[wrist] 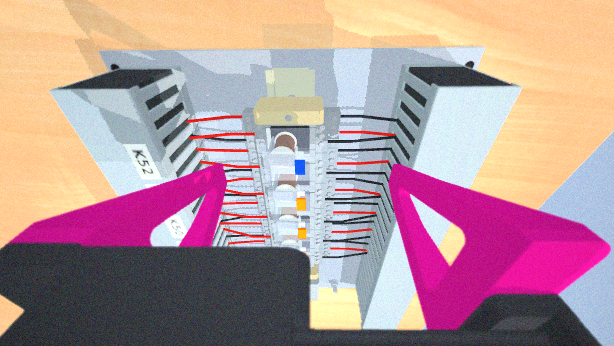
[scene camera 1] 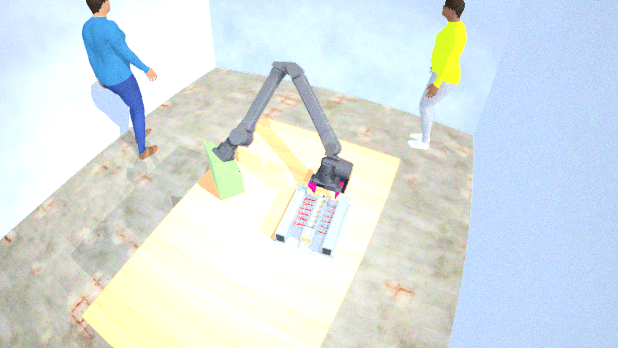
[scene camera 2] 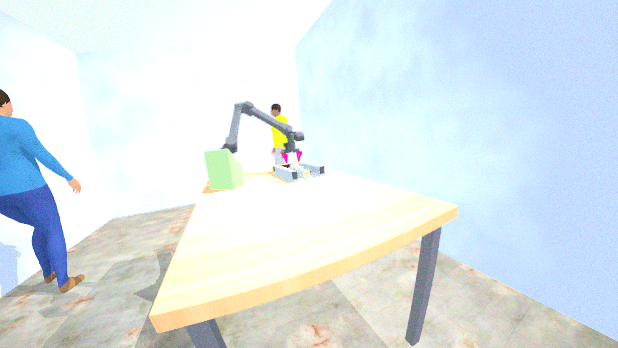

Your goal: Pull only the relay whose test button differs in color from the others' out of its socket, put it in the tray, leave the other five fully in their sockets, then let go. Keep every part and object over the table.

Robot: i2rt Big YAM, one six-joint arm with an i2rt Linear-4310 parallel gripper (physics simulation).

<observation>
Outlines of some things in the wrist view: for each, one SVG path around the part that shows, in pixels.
My gripper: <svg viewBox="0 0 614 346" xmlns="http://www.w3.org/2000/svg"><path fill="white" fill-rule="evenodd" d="M0 248L0 295L24 310L0 335L0 346L602 346L558 294L603 260L611 251L611 246L584 224L448 183L401 164L393 164L389 178L391 199L427 329L311 328L310 259L304 252L291 247L211 246L227 186L227 179L221 163L169 182L33 222ZM410 194L462 230L465 244L451 266L449 266L425 229ZM206 193L191 227L178 246L152 246L150 238L152 231L157 226Z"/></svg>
A clear-cased relay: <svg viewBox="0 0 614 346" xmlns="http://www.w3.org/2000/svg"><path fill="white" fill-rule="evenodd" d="M271 126L262 150L266 180L310 180L310 126Z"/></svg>
</observation>
